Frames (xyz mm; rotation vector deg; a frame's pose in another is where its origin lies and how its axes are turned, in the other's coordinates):
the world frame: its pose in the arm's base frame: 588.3 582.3 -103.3 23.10 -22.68 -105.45
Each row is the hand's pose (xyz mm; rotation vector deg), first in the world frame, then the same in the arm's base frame.
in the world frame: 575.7 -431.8 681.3 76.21 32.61 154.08
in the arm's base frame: -254.7 204.6 255.6 32.75 -50.79 74.02
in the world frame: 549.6 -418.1 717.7 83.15 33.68 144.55
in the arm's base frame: -252.5 228.0 296.1 39.49 -55.60 68.92
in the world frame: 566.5 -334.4 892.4 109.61 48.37 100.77
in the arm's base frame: -268.0 199.6 487.8 75.82 -69.02 50.09
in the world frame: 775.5 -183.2 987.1 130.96 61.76 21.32
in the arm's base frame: -245.2 -37.3 625.2 133.64 -82.51 10.68
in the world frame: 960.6 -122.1 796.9 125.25 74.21 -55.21
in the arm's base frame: -159.3 -244.7 471.0 -145.04 52.09 23.98
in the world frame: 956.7 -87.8 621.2 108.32 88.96 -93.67
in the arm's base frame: -48.1 -263.0 331.8 -128.76 17.89 28.40
